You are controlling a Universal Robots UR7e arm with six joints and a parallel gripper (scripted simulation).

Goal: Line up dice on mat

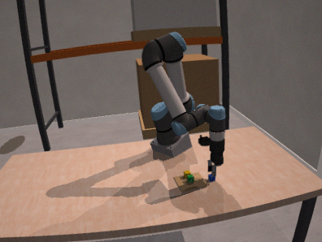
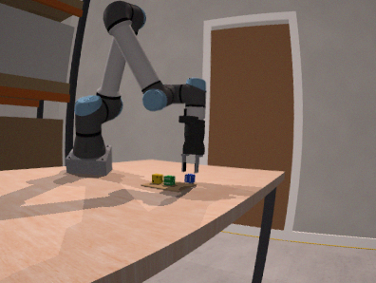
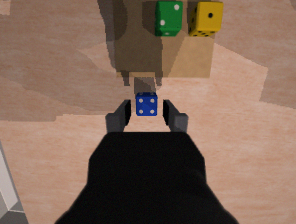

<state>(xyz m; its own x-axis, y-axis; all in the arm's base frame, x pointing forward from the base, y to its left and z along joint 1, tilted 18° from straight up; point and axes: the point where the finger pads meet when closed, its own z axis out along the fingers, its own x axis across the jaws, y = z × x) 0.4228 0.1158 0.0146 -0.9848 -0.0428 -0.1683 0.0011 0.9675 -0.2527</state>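
My hand is 4 cm above the blue die. Also, from my hand: tan mat (3 cm behind, 11 cm to the right, 5 cm below); green die (3 cm behind, 11 cm to the right, 4 cm below); yellow die (7 cm behind, 11 cm to the right, 4 cm below).
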